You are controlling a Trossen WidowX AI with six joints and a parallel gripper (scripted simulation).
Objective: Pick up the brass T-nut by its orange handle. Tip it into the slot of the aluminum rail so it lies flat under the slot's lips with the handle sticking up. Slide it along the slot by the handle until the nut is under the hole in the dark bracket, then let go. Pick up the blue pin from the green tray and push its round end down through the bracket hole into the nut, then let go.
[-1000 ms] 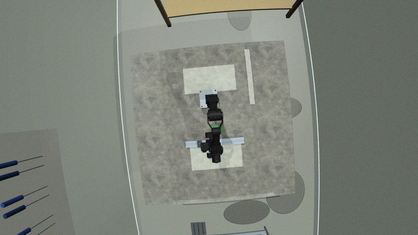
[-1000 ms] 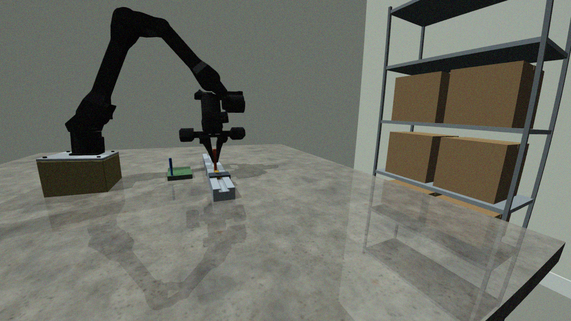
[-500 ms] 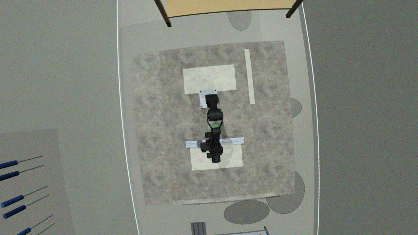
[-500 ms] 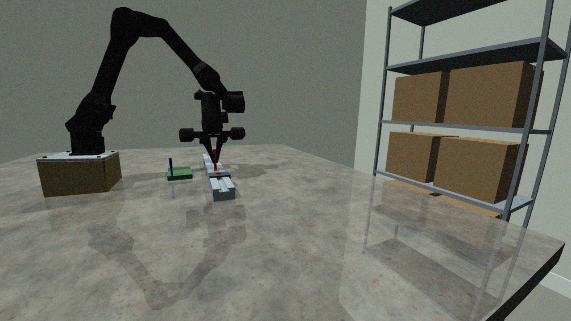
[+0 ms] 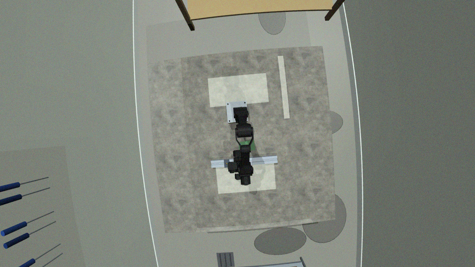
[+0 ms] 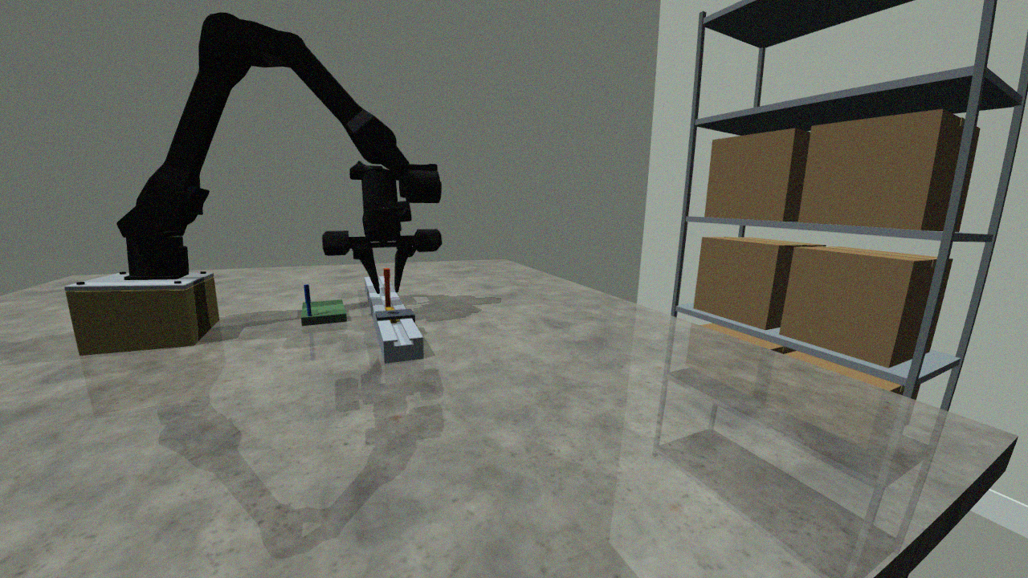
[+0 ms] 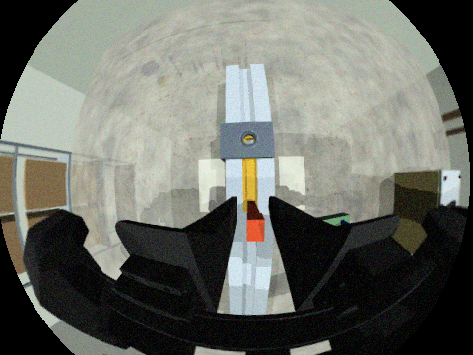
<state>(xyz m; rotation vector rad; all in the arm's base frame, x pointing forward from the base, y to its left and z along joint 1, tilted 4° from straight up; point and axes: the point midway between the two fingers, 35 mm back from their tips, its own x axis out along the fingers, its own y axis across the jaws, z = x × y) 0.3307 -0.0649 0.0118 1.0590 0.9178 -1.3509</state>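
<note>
Right now the blue pin is 120 mm behind my gripper tip, 50 mm to the left of it and 30 mm below it. Also, from my gripper tip: green tray: 110 mm behind, 70 mm to the left, 50 mm below.
</note>
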